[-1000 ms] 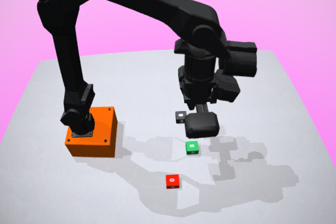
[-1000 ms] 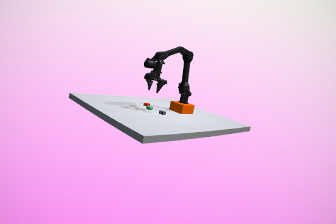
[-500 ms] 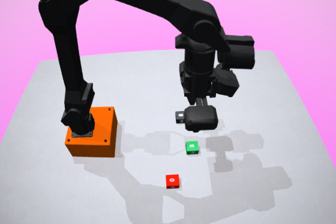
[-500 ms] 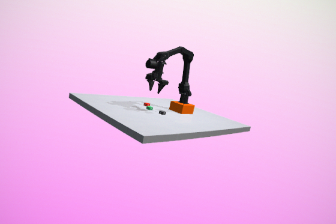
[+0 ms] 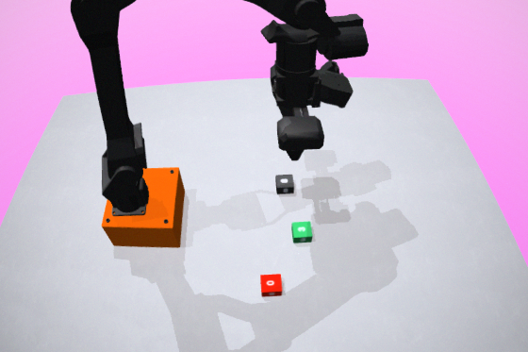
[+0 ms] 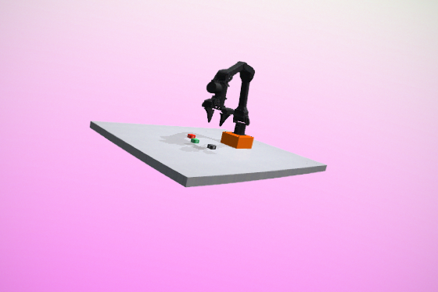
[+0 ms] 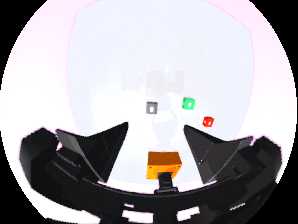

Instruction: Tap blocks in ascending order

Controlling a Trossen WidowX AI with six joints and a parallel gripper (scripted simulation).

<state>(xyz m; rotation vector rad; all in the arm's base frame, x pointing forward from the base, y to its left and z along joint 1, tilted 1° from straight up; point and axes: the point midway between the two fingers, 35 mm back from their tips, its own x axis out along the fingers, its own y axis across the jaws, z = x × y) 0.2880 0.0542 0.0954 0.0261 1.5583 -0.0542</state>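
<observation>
Right now my gripper tip is 200 mm to the left of the red block, 120 mm above it and 60 mm past it. From my gripper tip the other things lie so: green block: 120 mm below, 110 mm to the right, 10 mm ahead; then black block: 120 mm below, 10 mm to the left, 10 mm behind.
</observation>
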